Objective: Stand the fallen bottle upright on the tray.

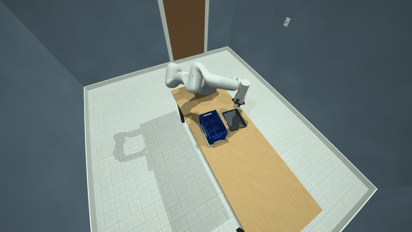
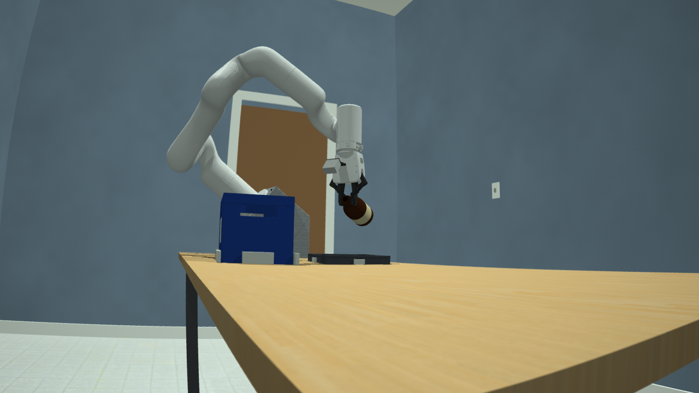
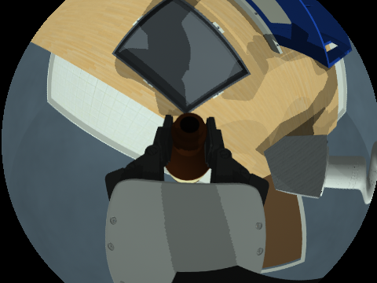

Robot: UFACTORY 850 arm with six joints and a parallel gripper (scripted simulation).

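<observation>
Right now the bottle is 4 cm to the left of my hand, 4 cm behind it and 2 cm below it. The rest, counted from my hand: dark tray: 19 cm below, 6 cm ahead, 2 cm to the right; blue crate: 32 cm to the right, 12 cm below, 8 cm ahead.
</observation>
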